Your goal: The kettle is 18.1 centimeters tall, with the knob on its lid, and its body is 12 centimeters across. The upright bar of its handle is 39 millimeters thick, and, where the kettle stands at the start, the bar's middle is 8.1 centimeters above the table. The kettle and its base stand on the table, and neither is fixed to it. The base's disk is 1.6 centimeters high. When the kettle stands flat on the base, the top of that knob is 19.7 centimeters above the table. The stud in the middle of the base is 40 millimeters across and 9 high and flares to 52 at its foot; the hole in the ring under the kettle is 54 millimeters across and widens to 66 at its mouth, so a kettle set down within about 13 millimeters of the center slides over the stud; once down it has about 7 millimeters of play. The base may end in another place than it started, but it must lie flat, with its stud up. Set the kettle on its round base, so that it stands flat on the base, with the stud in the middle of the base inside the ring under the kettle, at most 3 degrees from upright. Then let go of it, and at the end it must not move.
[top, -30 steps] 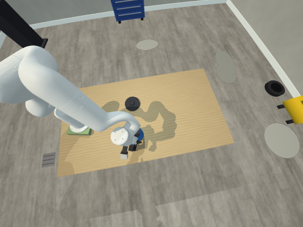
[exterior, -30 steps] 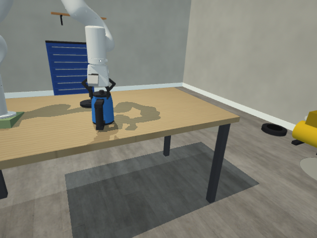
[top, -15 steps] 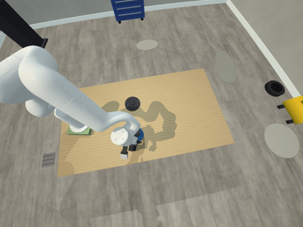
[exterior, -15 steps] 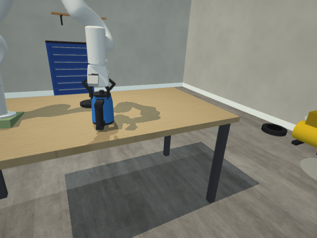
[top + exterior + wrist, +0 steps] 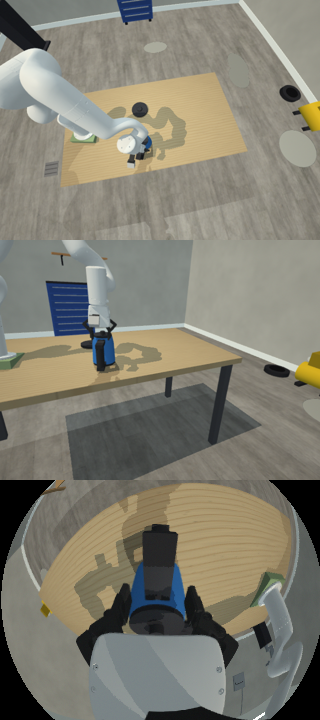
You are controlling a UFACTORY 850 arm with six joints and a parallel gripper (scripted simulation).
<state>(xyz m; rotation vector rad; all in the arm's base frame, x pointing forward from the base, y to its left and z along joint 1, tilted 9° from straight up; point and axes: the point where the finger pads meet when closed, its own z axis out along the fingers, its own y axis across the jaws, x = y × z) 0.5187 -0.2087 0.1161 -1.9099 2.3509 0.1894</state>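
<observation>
My hand is 8 cm above the blue kettle, 3 cm to the right of it and 1 cm short of it. The rest, counted from my hand: round black base 38 cm to the left, 16 cm below, 4 cm behind.
</observation>
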